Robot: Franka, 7 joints.
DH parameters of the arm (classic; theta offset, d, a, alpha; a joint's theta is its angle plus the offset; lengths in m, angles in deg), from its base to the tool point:
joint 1: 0 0.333 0 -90
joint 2: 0 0 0 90
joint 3: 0 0.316 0.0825 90
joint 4: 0 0 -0.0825 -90
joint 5: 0 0.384 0 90
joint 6: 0 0 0.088 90
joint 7: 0 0.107 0 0
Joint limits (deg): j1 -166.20..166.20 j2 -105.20..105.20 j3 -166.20..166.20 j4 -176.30..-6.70 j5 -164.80..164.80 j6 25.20..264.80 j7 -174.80..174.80
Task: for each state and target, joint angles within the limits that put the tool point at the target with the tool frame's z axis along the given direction. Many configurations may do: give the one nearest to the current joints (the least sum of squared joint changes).
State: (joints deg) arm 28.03 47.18 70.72 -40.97 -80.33 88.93 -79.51
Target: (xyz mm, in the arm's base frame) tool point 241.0 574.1 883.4 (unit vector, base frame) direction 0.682 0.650 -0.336
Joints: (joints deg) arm 33.04 33.67 80.38 -42.07 -84.46 113.27 -79.51
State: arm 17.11 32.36 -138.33 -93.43 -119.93 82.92 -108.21
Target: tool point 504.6 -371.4 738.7 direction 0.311 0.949 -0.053
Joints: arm -24.32 74.57 -126.27 -46.77 -129.65 47.66 -108.21
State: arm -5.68 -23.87 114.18 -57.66 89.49 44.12 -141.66
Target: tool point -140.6 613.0 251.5 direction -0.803 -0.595 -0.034
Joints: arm -51.63 -59.89 125.27 -84.55 97.93 38.30 -141.66
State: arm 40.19 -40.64 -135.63 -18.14 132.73 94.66 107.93
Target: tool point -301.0 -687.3 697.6 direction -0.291 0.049 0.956
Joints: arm 43.07 -53.08 -120.32 -46.75 153.22 95.89 107.93
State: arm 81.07 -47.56 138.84 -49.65 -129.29 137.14 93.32
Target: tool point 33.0 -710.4 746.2 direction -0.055 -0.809 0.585
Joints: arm 110.02 -32.72 146.22 -42.99 -160.49 162.19 93.32
